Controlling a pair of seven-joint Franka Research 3 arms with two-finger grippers.
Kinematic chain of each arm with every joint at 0, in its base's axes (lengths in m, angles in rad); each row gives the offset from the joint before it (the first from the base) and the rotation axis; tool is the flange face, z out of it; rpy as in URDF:
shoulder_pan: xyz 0 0 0.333 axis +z
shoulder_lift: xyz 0 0 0 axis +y
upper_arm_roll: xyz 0 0 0.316 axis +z
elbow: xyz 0.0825 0 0 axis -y
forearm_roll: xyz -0.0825 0 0.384 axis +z
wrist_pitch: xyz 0 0 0 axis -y
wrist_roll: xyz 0.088 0 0 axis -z
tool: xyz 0 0 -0.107 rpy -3.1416 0 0
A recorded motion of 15 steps. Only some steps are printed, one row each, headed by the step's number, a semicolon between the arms.
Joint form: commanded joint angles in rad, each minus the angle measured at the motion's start. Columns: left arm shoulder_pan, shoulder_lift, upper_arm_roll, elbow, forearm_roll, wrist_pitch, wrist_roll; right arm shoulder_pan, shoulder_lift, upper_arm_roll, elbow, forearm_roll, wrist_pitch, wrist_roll.
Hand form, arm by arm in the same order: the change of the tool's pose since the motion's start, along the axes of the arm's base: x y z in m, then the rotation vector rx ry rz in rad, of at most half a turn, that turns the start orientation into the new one. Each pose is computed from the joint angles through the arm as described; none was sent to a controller.
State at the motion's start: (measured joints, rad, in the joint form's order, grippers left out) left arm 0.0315 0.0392 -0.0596 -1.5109 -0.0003 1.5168 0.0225; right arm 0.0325 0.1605 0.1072 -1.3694 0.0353 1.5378 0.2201
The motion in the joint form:
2: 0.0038 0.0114 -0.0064 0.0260 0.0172 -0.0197 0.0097; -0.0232 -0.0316 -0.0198 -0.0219 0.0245 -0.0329 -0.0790
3: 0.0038 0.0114 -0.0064 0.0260 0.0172 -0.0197 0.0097; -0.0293 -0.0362 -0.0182 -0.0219 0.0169 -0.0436 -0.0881
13: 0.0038 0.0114 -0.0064 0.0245 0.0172 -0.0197 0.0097; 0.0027 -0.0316 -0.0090 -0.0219 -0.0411 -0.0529 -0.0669
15: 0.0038 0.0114 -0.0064 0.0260 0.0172 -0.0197 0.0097; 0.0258 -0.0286 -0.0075 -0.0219 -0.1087 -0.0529 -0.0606
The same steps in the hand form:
2: 0.0016 0.0008 0.0041 0.0160 0.0046 -0.0116; -0.0103 -0.0220 0.0056 0.0164 0.0207 0.0395
3: 0.0016 0.0008 0.0041 0.0160 0.0046 -0.0116; -0.0125 -0.0256 0.0073 0.0083 0.0257 0.0443
13: 0.0016 0.0008 0.0034 0.0160 0.0061 -0.0116; -0.0140 -0.0087 0.0037 -0.0499 0.0351 0.0607
15: 0.0016 0.0008 0.0041 0.0160 0.0046 -0.0116; -0.0139 -0.0020 0.0021 -0.1173 0.0299 0.0742

